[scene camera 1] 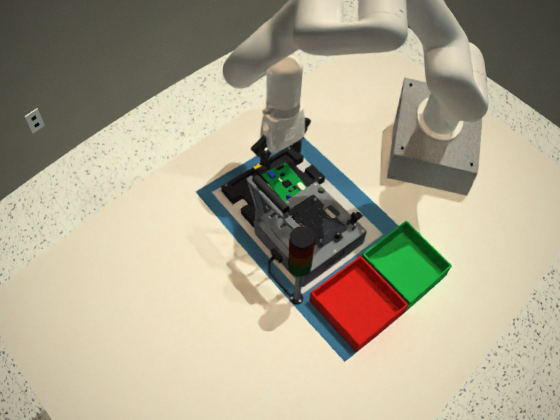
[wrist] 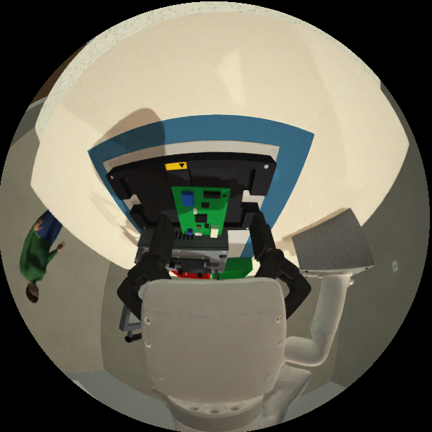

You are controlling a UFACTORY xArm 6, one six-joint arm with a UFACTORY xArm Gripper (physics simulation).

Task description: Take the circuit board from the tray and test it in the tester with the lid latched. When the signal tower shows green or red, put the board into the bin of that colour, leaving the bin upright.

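Frame: origin at the arm's base, x left, y back, z up, level; millimetres.
Seen in the pictures: gripper, fingertip midpoint: [scene camera 1: 280, 157]; arm's base, origin of the base link: [scene camera 1: 439, 119].
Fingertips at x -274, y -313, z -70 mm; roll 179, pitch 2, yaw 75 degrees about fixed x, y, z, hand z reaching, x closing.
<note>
Offsets run from my fingertips to a thing's top centre. "pt": to the spot under its first point. Level surfaces: height alone.
The green circuit board @[dy -28, dx +37, dz -34 mm] [scene camera 1: 284, 182] [wrist: 201, 210] lies in the black tray @[pt dy -121, dx -47, dz -44 mm] [scene camera 1: 234, 190] [wrist: 145, 185]. My gripper [scene camera 1: 282, 152] [wrist: 211, 221] is open and empty above the tray, its fingers spread wider than the board in the wrist view. The grey tester @[pt dy -185, dx +112, dz -11 mm] [scene camera 1: 270, 235] [wrist: 200, 255] stands beside the tray with its lid @[dy -200, dx +144, dz +210 mm] [scene camera 1: 253, 197] raised on the side away from the robot base. The signal tower @[pt dy -269, dx +247, dz +171 mm] [scene camera 1: 301, 252] has dark red, amber and green bands, none plainly lit. The red bin @[dy -189, dx +354, dz -24 mm] [scene camera 1: 357, 305] [wrist: 190, 274] and green bin @[dy -44, dx +392, dz -24 mm] [scene camera 1: 410, 265] [wrist: 239, 267] stand upright side by side.
A blue-bordered mat @[dz -69 mm] [scene camera 1: 330, 334] [wrist: 215, 127] lies under the tray and tester. The grey robot base [scene camera 1: 435, 167] [wrist: 332, 242] stands to the right. The tower's thin pole and cable rise beside the tester. A person [wrist: 37, 255] shows at the left of the wrist view.
</note>
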